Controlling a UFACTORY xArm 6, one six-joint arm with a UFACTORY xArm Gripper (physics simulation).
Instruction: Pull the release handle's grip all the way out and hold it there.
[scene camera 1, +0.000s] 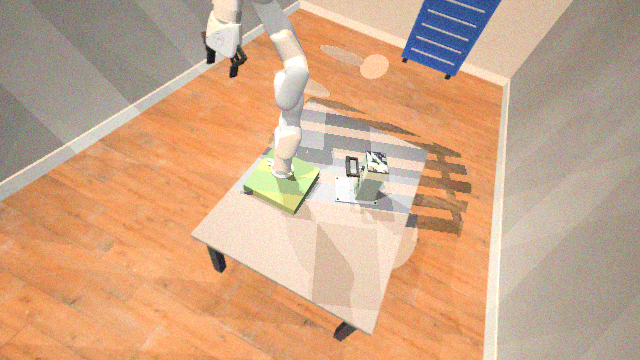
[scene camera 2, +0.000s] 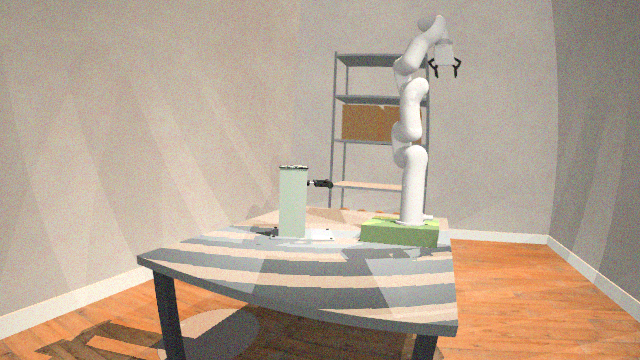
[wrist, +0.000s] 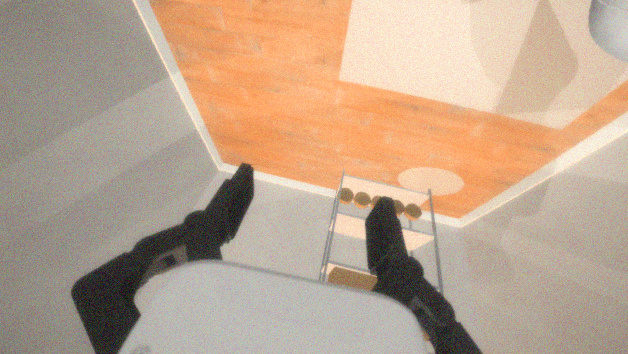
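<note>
The release handle's black rectangular grip sticks out on a short rod from the upper side of a pale green upright housing. The housing stands on a white base plate on the table, and the grip is on the side towards the robot's base. My gripper is open and empty. It hangs high up, well away from the grip, beyond the robot's base, with its fingers pointing down. The grip and housing do not show in the wrist view.
The arm stands on a green block beside the base plate on the table. A metal shelf rack stands by the wall. A blue cabinet stands at another wall.
</note>
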